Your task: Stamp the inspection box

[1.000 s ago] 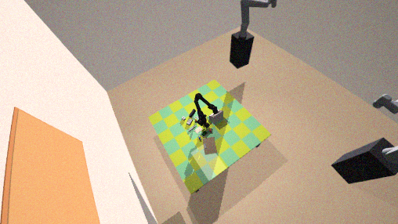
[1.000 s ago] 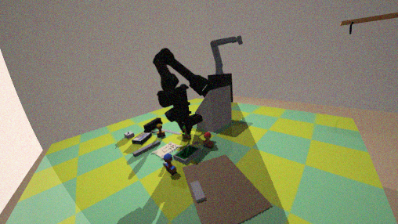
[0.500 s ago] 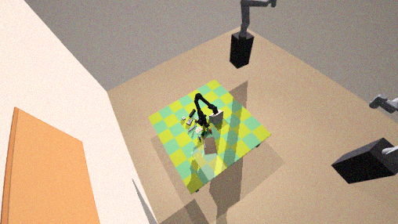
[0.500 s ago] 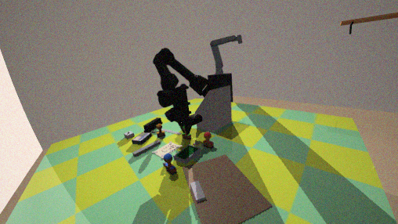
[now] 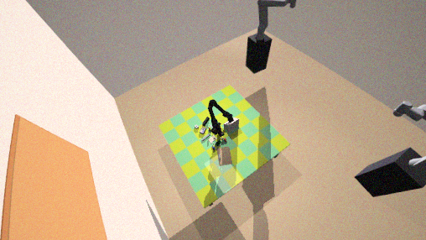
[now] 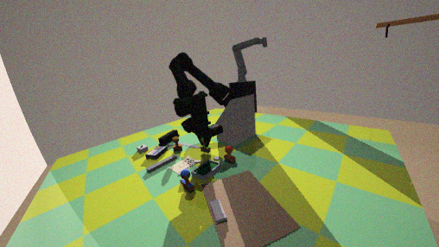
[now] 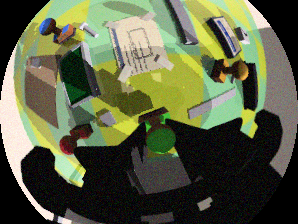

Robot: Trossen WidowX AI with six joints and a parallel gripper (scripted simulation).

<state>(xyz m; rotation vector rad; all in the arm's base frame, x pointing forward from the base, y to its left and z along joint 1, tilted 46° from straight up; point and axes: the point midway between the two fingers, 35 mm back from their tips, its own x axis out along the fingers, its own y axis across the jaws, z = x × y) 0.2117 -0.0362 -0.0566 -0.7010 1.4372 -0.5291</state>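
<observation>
Now: the green ink pad 7 cm ahead of my gripper tip, 12 cm to the left of it and 3 cm below it. The rest, counted from my gripper tip: red-knobbed stamp (2 cm behind, 13 cm to the left, 1 cm below); then orange-knobbed stamp (8 cm ahead, 12 cm to the right, 1 cm below); then white card (11 cm ahead, 2 cm to the left, 3 cm below).
</observation>
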